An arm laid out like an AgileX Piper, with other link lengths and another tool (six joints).
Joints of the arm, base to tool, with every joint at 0 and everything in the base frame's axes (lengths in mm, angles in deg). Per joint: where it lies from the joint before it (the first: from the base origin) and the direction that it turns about. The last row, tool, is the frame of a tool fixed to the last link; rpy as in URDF.
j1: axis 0 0 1 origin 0 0 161.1
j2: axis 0 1 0 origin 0 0 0
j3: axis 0 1 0 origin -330.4 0 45.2
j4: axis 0.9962 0 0.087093 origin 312.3 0 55.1
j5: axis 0 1 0 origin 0 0 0
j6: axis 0.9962 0 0.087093 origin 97.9 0 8.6
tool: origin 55.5 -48 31 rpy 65.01 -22.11 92.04
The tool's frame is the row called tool.
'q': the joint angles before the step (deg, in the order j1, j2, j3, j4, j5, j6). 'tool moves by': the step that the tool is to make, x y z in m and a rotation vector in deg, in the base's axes. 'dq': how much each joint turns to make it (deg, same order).
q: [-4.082 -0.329 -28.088 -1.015 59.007 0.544]
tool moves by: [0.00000 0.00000 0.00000 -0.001 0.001 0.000]
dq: [-0.001 0.000 0.000 0.000 0.001 -0.001]
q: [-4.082 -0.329 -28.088 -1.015 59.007 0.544]
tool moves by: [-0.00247 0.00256 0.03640 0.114 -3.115 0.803]
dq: [-0.001 3.180 -5.558 1.016 -0.725 -0.544]
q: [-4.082 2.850 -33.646 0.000 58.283 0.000]
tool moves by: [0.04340 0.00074 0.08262 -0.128 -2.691 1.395]
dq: [-0.002 16.093 -13.039 1.670 -5.730 -1.460]
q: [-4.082 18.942 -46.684 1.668 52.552 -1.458]
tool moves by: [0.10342 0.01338 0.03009 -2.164 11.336 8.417]
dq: [0.004 22.036 -12.944 7.598 2.918 -10.589]
